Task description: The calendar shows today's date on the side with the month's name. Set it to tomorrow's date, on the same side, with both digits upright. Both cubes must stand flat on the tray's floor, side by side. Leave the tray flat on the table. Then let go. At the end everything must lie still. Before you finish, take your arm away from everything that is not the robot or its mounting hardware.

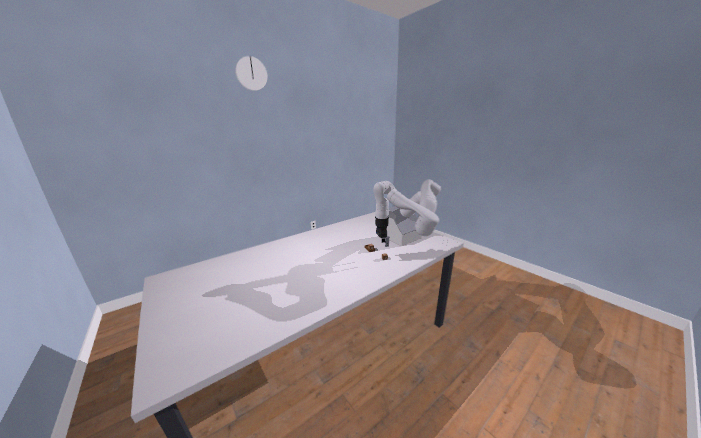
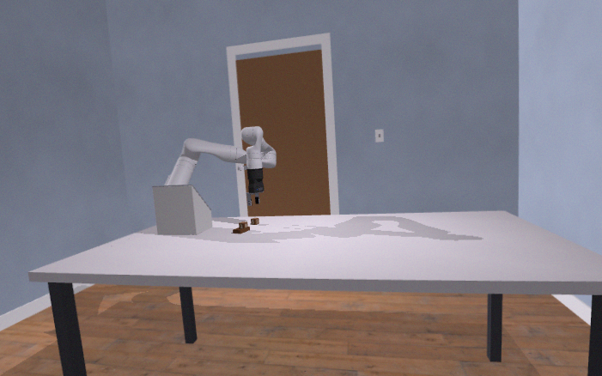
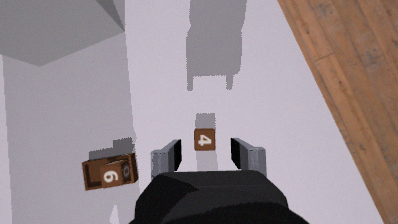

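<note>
The brown cube lies 100 mm below my hand.
</note>
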